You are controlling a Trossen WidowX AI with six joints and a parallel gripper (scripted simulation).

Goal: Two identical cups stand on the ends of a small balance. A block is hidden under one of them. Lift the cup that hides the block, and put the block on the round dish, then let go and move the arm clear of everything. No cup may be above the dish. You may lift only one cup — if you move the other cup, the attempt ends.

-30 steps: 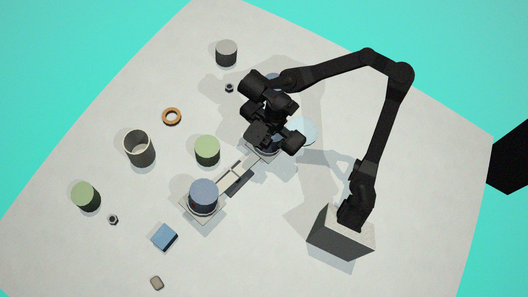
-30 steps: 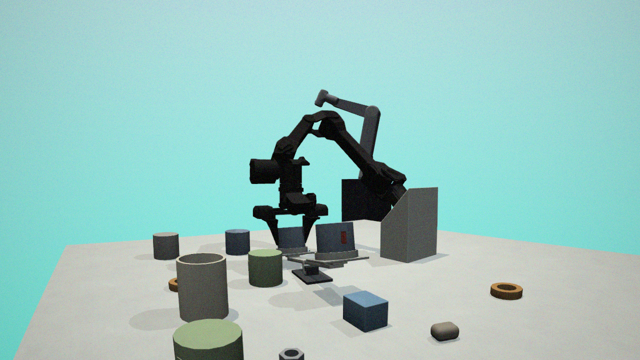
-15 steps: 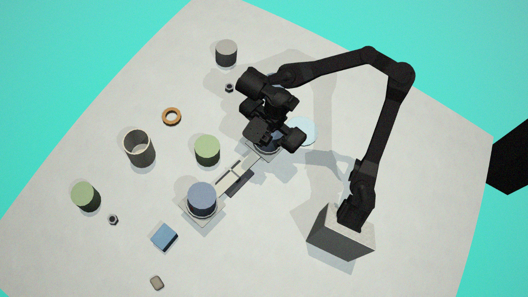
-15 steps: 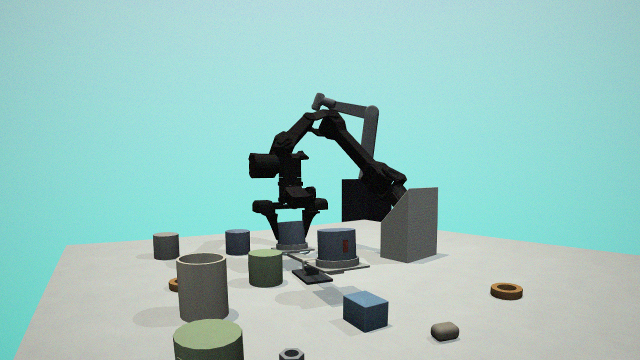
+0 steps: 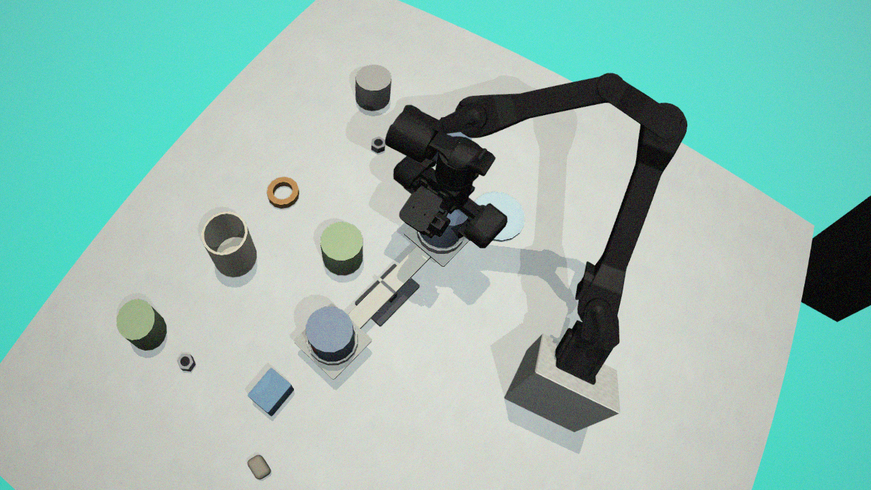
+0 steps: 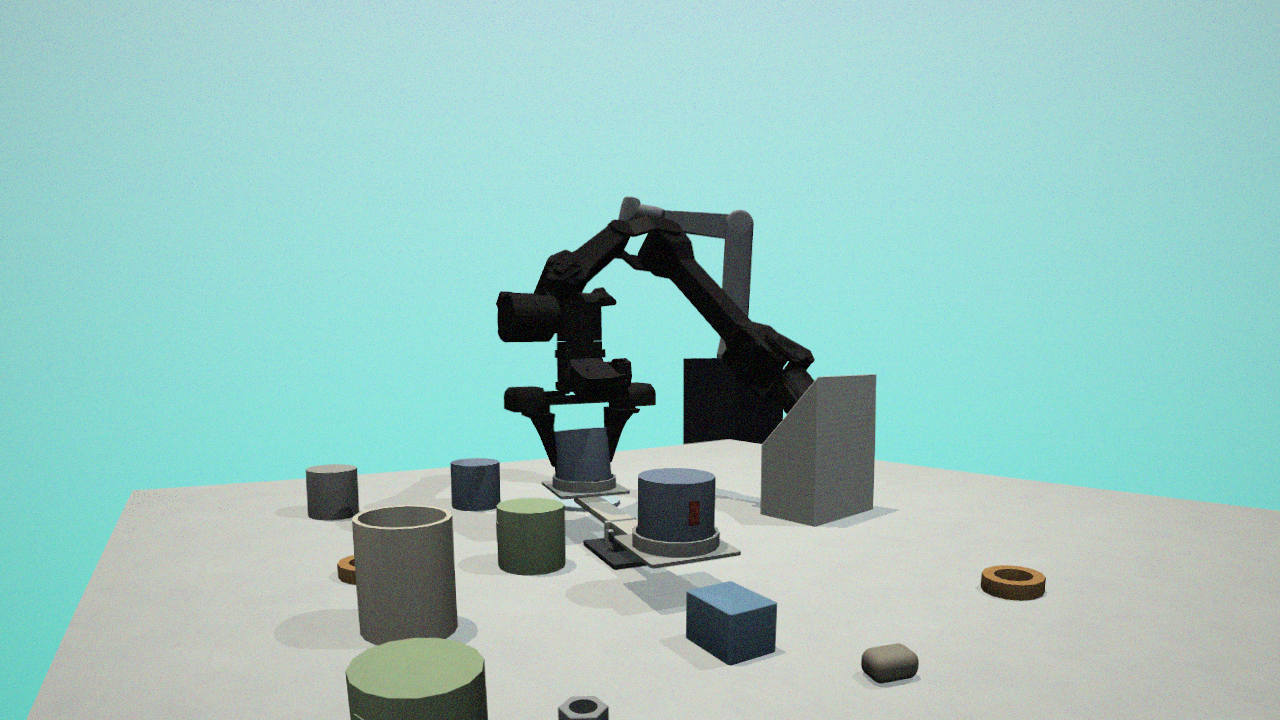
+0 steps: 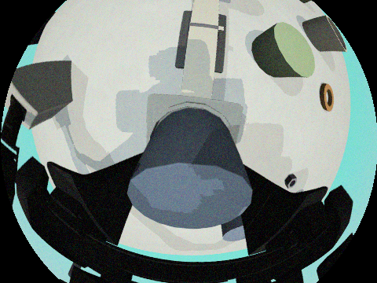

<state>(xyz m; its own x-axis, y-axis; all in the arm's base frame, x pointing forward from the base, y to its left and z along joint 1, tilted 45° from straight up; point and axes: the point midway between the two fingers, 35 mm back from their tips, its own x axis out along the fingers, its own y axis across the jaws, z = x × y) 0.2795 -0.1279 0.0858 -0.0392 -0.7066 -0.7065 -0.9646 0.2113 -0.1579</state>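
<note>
My gripper tip is 10 mm above the grey block. From my gripper tip the other things lie so: grey cylinder (280 mm ahead, 220 mm to the right, 40 mm below); small balance (40 mm ahead, 130 mm to the left, 60 mm below); pale blue round dish (70 mm behind, 100 mm to the right, 80 mm below).
</note>
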